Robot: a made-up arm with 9 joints.
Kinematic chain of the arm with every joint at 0, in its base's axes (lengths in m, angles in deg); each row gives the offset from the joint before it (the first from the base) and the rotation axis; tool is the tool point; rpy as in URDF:
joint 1: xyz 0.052 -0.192 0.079 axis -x
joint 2: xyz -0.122 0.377 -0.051 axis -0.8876 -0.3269 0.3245
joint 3: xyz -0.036 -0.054 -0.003 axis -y
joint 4: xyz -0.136 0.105 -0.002 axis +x
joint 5: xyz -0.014 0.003 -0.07 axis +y
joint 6: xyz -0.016 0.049 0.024 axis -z
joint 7: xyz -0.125 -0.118 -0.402 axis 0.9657 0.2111 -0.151
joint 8: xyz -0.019 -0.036 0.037 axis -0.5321 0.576 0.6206
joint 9: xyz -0.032 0.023 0 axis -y
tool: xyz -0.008 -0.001 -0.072 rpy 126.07 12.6 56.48
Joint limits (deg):
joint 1: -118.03..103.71
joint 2: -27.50..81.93
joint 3: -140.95..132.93
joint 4: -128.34..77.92
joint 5: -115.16..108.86
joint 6: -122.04..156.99
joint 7: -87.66..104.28
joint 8: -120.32..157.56
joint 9: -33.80..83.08
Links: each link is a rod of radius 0.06 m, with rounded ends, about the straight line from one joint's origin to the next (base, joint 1, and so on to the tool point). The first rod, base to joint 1, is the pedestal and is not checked.
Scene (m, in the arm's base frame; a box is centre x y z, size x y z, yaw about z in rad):
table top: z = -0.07
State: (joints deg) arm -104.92 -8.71 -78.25 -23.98 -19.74 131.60 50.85 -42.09 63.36
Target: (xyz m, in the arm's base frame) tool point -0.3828 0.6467 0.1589
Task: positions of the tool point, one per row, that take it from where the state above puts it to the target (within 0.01 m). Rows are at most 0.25 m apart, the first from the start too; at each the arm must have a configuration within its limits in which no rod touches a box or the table.
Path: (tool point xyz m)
1: -0.6071 -0.1076 0.6147
2: -0.5837 0.0787 0.6249
3: -0.5477 0.2641 0.5771
4: -0.5005 0.4299 0.4761
5: -0.4447 0.5607 0.3319
6: -0.3828 0.6467 0.1589

